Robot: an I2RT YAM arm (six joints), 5 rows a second.
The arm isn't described. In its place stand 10 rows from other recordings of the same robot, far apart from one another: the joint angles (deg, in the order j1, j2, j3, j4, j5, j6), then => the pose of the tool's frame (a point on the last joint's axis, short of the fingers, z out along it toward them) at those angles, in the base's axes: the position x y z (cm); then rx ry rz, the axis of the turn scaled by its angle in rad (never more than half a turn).
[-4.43 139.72 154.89 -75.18 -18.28 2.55] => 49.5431 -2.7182 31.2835 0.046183 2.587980 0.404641
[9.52 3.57 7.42 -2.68 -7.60 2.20] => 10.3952 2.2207 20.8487 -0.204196 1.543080 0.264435
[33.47 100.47 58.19 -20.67 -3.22 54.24] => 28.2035 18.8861 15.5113 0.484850 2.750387 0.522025
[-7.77 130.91 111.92 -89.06 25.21 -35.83] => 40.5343 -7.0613 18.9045 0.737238 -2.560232 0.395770
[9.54 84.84 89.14 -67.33 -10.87 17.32] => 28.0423 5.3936 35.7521 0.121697 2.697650 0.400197
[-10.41 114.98 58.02 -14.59 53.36 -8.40] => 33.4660 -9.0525 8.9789 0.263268 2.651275 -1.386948
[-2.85 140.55 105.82 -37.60 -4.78 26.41] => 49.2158 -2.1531 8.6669 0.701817 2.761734 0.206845
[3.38 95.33 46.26 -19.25 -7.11 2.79] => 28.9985 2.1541 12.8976 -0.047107 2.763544 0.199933
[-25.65 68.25 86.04 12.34 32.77 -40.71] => 19.6303 -11.5639 54.2863 0.413197 1.165570 -1.317769
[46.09 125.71 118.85 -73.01 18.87 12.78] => 31.5836 31.1486 25.2163 -0.766660 2.707302 -0.284633
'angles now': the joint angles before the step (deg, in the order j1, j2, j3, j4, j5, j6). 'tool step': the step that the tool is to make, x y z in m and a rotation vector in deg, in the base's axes. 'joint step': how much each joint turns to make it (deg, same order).
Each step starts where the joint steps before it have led.
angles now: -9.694 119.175 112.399 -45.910 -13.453 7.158
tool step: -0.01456 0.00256 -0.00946 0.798 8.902 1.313
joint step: 0.001 -0.001 -0.001 -9.267 -0.109 -1.530
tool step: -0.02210 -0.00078 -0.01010 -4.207 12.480 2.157
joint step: -0.198 0.000 -0.173 -12.307 4.940 -4.591
